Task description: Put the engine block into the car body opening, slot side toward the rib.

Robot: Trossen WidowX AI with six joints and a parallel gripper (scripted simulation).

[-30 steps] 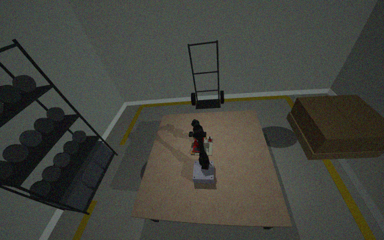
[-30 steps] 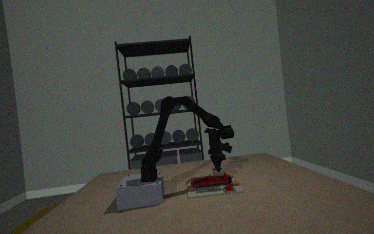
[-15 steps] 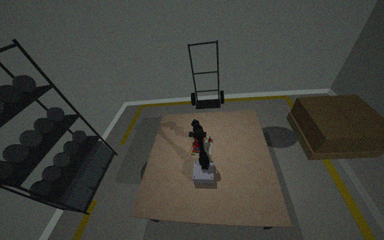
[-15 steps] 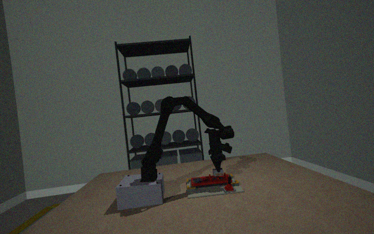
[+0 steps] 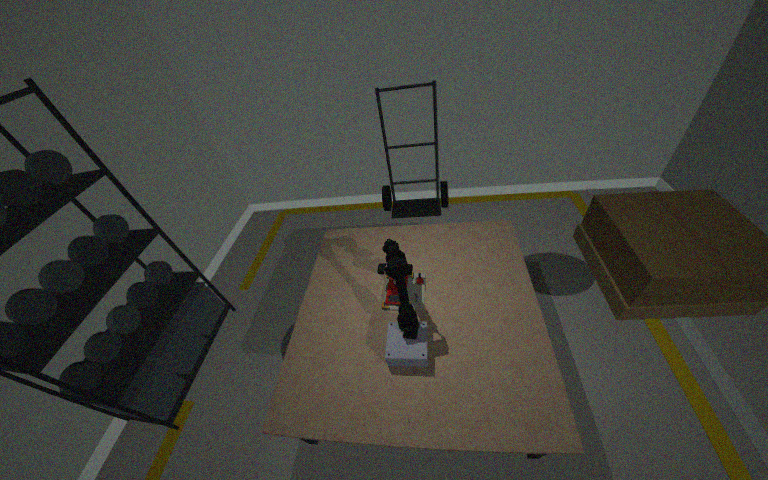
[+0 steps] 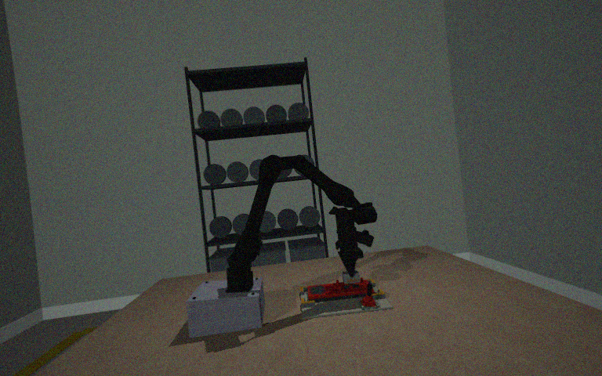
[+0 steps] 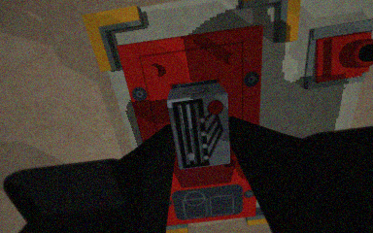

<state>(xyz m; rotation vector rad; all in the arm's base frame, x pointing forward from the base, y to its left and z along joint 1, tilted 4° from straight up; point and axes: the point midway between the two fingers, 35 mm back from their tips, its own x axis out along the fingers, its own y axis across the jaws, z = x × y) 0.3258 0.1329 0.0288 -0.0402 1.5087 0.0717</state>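
Right now my gripper tip is 10 mm above the engine block. The rest, counted from my gripper tip: grey baseplate: 50 mm below, 30 mm to the right, 30 mm behind.
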